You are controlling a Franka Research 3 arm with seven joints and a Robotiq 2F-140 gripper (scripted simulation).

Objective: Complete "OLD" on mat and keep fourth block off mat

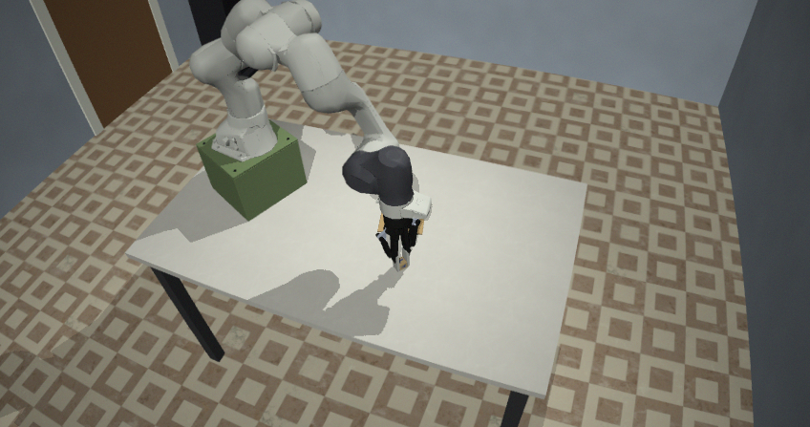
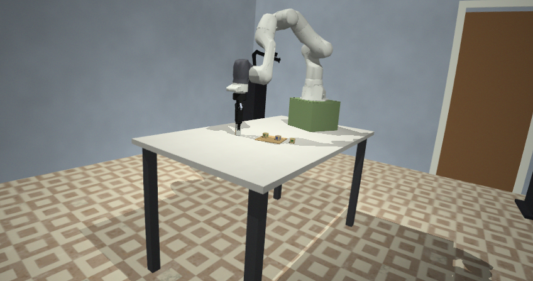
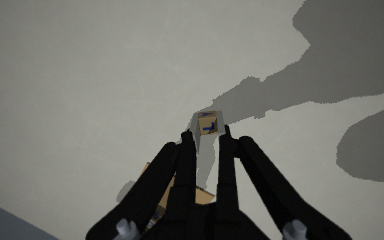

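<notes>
Now: hand 19 cm to the right of the tan mat, 6 cm past it and 3 cm above it.
</notes>
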